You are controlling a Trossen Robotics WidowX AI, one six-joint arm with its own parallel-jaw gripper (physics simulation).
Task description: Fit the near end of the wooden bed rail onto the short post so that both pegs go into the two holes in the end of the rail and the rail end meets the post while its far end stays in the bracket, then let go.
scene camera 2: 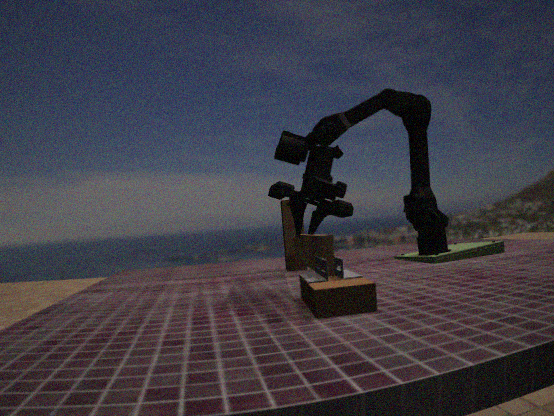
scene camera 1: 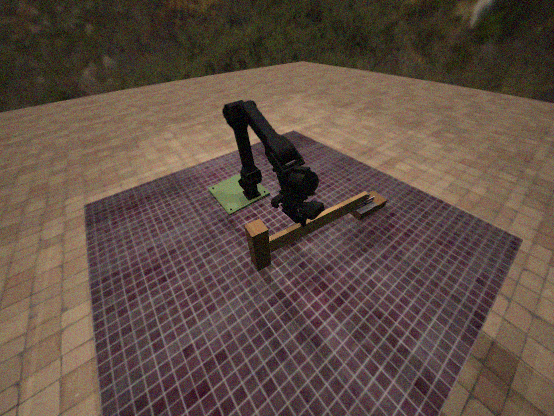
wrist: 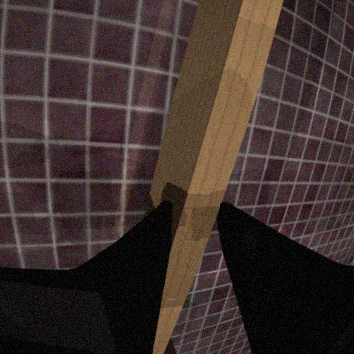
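Where they show: gripper, fingertip midpoint: (scene camera 1: 301,225) (wrist: 194,209); arm's base, origin of the base link: (scene camera 2: 434,253) (scene camera 1: 251,193).
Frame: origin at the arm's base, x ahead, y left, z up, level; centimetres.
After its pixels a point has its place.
Observation:
The wooden rail (scene camera 1: 340,210) {x 33.7, y 21.2, z 6.1 cm} (scene camera 2: 320,245) {x 33.8, y 34.3, z 6.6 cm} (wrist: 220,125) {x 32.3, y 8.2, z 7.7 cm} runs from beside the short post to the bracket. My gripper (scene camera 1: 303,222) {x 32.6, y 4.1, z 7.0 cm} (scene camera 2: 306,232) {x 32.6, y 4.1, z 7.0 cm} (wrist: 194,209) {x 32.6, y 4.1, z 7.0 cm} is shut on the rail, with one fingertip on each side of it, nearer the post end. The post (scene camera 1: 260,247) {x 35.7, y -12.8, z 10.3 cm} (scene camera 2: 288,250) {x 35.0, y -9.8, z 3.7 cm} stands upright. The rail's near end is close beside its face in scene camera 1; contact cannot be told. The pegs and holes are hidden. The rail's far end is at the metal plates of the bracket (scene camera 1: 378,198) {x 34.1, y 43.8, z 2.0 cm} (scene camera 2: 345,297) {x 33.1, y 46.1, z 0.7 cm} and appears to be between them.
The arm's green base plate (scene camera 1: 232,196) {x -3.1, y -8.3, z -0.1 cm} (scene camera 2: 475,248) {x -8.2, y 6.3, z 0.5 cm} lies behind the rail in scene camera 1. The purple tiled mat (scene camera 1: 200,325) {x 42.0, y -35.6, z -1.6 cm} (scene camera 2: 175,350) {x 52.3, y 55.3, z -1.6 cm} lies under the post, bracket and base plate. The arm reaches over the rail from the base plate side.

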